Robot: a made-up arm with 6 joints. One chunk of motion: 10 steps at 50 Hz.
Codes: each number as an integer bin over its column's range. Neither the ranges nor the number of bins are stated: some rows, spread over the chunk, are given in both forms.
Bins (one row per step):
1: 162 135 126 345 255 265
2: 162 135 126 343 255 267
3: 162 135 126 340 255 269
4: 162 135 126 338 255 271
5: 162 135 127 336 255 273
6: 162 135 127 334 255 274
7: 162 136 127 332 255 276
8: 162 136 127 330 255 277
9: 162 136 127 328 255 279
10: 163 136 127 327 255 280
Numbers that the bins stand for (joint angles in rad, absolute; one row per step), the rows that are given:
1: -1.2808 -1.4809 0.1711 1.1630 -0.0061 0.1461
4: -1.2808 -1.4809 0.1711 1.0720 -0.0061 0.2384
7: -1.2808 -1.4686 0.1819 0.9941 -0.0061 0.3153
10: -1.2671 -1.4686 0.1819 0.9291 -0.0061 0.3768
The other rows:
2: -1.2808 -1.4809 0.1711 1.1370 -0.0061 0.1769
3: -1.2808 -1.4809 0.1711 1.0980 -0.0061 0.2077
5: -1.2808 -1.4809 0.1819 1.0460 -0.0061 0.2692
6: -1.2808 -1.4809 0.1819 1.0200 -0.0061 0.2846
8: -1.2808 -1.4686 0.1819 0.9681 -0.0061 0.3307
9: -1.2808 -1.4686 0.1819 0.9421 -0.0061 0.3615

